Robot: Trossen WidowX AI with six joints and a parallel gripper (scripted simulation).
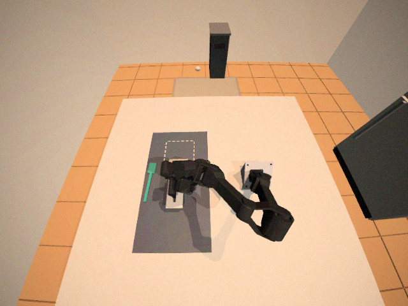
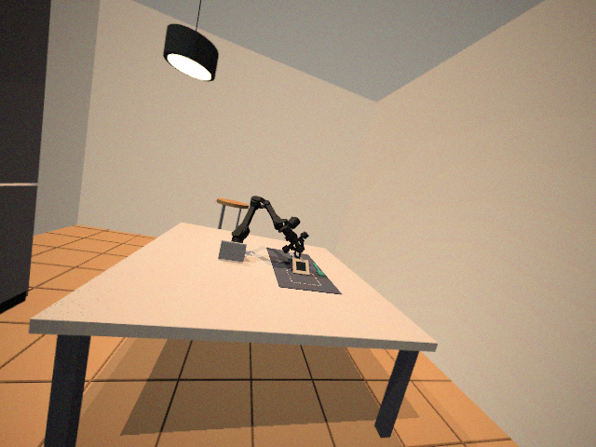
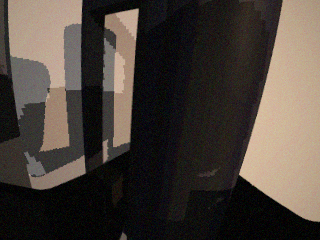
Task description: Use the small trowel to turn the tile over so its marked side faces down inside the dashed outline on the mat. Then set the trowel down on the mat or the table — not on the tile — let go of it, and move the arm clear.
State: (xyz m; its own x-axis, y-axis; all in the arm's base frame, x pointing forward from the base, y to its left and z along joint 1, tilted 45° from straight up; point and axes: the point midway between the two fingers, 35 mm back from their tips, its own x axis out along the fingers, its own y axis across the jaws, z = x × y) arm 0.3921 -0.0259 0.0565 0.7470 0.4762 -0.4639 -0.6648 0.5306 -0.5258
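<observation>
Now: gripper tip 12 cm short of the green trowel, 4 cm to the left of it and 9 cm above it. From my gripper tip the other things lie so: tile: 2 cm behind, 11 cm to the right, 6 cm below; then dark grey mat: 2 cm behind, 2 cm to the right, 11 cm below.
</observation>
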